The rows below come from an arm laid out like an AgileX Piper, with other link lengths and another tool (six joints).
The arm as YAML. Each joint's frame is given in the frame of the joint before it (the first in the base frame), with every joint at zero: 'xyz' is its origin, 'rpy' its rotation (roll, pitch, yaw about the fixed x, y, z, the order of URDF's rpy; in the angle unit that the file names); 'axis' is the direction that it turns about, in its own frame. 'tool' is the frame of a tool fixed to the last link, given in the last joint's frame.
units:
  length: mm
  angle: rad
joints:
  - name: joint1
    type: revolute
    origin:
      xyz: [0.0, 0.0, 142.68]
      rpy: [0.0, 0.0, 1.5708]
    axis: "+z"
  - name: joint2
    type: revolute
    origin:
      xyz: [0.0, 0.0, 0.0]
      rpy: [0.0, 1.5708, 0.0]
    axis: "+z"
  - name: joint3
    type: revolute
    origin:
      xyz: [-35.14, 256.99, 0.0]
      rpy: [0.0, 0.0, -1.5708]
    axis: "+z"
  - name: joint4
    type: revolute
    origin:
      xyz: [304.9, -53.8, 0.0]
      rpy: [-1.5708, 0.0, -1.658]
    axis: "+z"
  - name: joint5
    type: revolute
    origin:
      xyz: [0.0, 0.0, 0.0]
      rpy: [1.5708, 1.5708, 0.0]
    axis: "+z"
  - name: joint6
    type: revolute
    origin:
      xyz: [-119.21, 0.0, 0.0]
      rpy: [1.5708, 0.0, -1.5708]
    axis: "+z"
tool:
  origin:
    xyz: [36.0, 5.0, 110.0]
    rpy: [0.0, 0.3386, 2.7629]
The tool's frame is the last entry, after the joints.
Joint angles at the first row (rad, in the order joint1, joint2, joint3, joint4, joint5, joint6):
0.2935 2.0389 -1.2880 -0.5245 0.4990 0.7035
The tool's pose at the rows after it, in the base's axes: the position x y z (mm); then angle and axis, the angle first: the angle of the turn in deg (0 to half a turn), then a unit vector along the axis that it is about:
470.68, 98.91, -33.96, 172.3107, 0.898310, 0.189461, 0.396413
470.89, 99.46, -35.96, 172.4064, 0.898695, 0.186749, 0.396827
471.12, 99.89, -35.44, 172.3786, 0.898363, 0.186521, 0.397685
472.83, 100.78, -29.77, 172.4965, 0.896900, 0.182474, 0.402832
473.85, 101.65, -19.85, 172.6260, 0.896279, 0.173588, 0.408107
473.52, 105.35, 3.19, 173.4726, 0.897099, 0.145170, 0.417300
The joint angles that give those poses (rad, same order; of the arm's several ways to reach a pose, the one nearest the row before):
0.2935 2.0504 -1.2880 -0.5359 0.4879 0.7332
0.2936 2.0552 -1.2880 -0.5385 0.4830 0.7422
0.2948 2.0543 -1.2880 -0.5414 0.4830 0.7462
0.2947 2.0422 -1.2880 -0.5385 0.4840 0.7496
0.2947 2.0196 -1.2880 -0.5260 0.4953 0.7518
0.2948 1.9648 -1.2880 -0.4765 0.5271 0.7550

